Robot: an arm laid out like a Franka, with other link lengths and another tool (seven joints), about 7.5 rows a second.
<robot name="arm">
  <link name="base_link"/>
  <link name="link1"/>
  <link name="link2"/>
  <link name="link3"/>
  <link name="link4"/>
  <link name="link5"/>
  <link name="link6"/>
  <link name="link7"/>
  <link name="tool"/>
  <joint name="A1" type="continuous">
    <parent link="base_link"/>
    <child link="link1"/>
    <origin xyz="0 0 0.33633" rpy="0 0 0"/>
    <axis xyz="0 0 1"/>
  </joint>
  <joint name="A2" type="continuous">
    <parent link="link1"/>
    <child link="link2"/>
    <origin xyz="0 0 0" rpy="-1.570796 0 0"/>
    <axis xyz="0 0 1"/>
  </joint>
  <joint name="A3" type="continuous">
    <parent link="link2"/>
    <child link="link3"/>
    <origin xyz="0 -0.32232 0" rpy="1.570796 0 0"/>
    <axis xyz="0 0 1"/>
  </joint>
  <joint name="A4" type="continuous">
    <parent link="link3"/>
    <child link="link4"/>
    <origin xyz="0.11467 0 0" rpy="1.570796 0 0"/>
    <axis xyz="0 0 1"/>
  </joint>
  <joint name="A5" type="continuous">
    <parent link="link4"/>
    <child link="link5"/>
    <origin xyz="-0.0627 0.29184 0" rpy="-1.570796 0 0"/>
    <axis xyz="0 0 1"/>
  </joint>
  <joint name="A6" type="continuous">
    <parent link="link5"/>
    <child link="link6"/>
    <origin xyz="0 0 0" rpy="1.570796 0 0"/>
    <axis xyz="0 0 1"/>
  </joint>
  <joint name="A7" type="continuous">
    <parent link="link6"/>
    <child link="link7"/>
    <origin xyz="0.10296 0 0" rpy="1.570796 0 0"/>
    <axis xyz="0 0 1"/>
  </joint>
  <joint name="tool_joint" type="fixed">
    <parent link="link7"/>
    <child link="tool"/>
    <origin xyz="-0.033 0.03 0.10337" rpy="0 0.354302 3.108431"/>
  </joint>
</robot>
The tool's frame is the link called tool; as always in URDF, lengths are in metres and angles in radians. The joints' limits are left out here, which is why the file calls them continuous.
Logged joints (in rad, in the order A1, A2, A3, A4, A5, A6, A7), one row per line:
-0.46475 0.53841 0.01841 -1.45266 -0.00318 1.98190 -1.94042
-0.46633 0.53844 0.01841 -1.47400 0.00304 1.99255 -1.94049
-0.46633 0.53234 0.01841 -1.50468 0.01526 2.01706 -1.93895
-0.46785 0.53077 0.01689 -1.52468 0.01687 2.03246 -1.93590
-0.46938 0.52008 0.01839 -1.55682 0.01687 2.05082 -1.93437
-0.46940 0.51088 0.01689 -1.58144 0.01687 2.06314 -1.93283
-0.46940 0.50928 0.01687 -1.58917 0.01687 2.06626 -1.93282
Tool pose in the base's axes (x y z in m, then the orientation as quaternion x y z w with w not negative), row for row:
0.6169 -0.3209 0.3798 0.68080 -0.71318 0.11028 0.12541
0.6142 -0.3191 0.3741 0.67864 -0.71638 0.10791 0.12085
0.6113 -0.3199 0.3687 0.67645 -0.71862 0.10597 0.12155
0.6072 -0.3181 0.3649 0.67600 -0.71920 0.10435 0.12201
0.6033 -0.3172 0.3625 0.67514 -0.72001 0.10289 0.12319
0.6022 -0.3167 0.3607 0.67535 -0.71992 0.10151 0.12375
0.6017 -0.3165 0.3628 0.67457 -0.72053 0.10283 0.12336
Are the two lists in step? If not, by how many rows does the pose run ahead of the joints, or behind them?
The pose runs 1 row ahead of the joints: the pose in row i belongs to the joints in row i + 1.
